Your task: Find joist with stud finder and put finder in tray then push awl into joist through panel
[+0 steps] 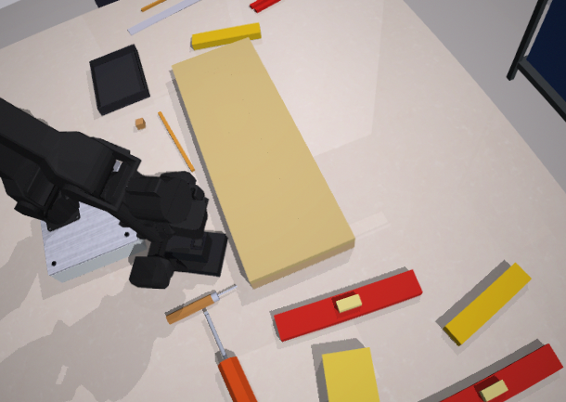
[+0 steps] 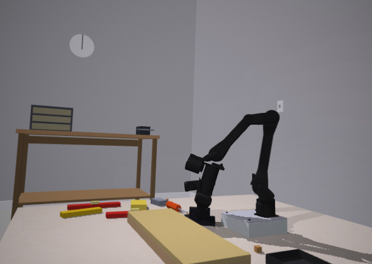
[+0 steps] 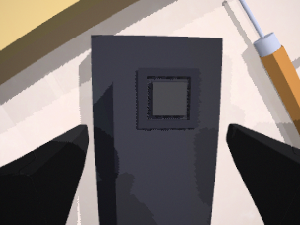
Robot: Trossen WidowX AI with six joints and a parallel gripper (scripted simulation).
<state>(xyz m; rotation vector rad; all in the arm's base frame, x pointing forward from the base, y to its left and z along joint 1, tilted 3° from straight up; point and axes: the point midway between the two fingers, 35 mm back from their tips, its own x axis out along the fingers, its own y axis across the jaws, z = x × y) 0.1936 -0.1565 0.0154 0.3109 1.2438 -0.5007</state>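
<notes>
Right now the stud finder is 2 cm above my gripper tip. The rest, counted from my gripper tip: black tray: 4 cm behind, 48 cm to the left, 1 cm below; then orange screwdriver: 1 cm behind, 18 cm to the right, 1 cm below; then ruler: 16 cm ahead, 67 cm to the left, 2 cm below.
</notes>
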